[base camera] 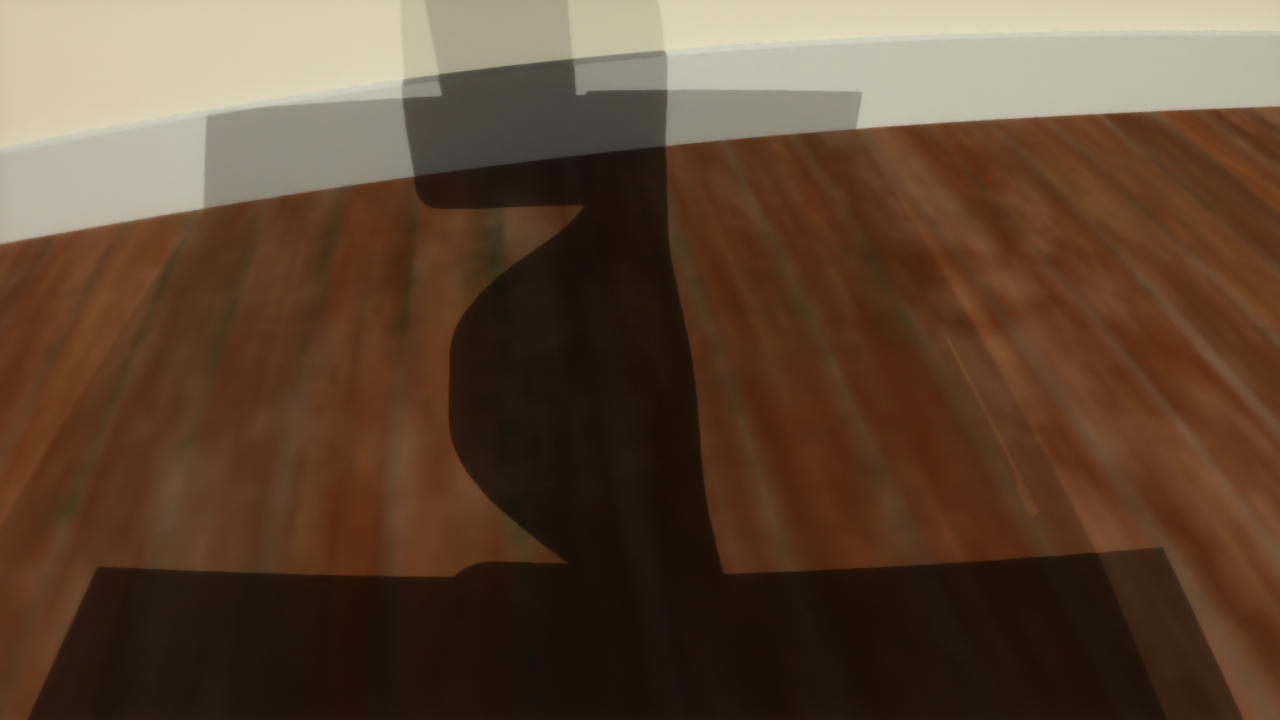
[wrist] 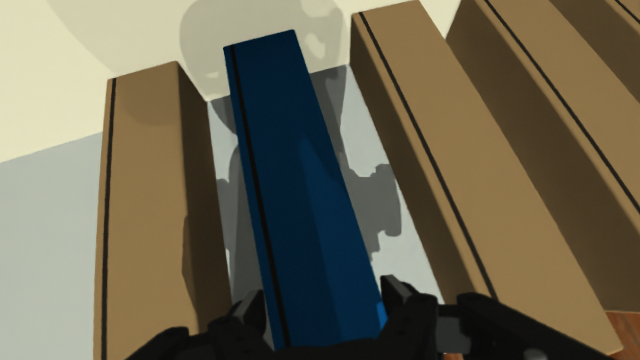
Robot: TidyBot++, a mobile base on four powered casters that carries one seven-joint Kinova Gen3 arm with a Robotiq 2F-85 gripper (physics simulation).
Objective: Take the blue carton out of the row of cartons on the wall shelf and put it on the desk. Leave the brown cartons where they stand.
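Frame: origin at the arm's base, x down, y back, z left, level; millimetres.
Where they show: gripper, between the fingertips: (wrist: pixel 323 299).
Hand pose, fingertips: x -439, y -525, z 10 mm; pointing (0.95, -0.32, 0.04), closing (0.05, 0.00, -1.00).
After its pixels a point has its place.
The blue carton (wrist: pixel 295 190) @(x -452, y -588, z 19 mm) stands in the row on the wall shelf (wrist: pixel 45 220) @(x -395, y -612, z 253 mm), with a gap on each side of it. A brown carton (wrist: pixel 145 210) @(x -452, y -588, z 114 mm) stands to its left in the wrist view, and another brown carton (wrist: pixel 480 165) @(x -452, y -589, z -95 mm) to its right. My gripper (wrist: pixel 323 299) @(x -439, y -525, z 10 mm) is open, with one finger on each side of the blue carton's near end at the bottom of the wrist view. The left finger is close to the carton's striped edge, the right finger close to its right edge; whether they touch it I cannot tell. The desk does not show in either view.
More brown cartons (wrist: pixel 575 65) @(x -452, y -657, z -191 mm) stand farther right in the row. The wall (wrist: pixel 125 30) @(x -483, y -712, z 127 mm) rises behind the shelf. In the base camera view, a wooden floor (base camera: pixel 850 358) @(x 397, y -442, z -126 mm) runs to a pale skirting board (base camera: pixel 1029 80) @(x 354, y -781, z -383 mm), with dark shadows across both.
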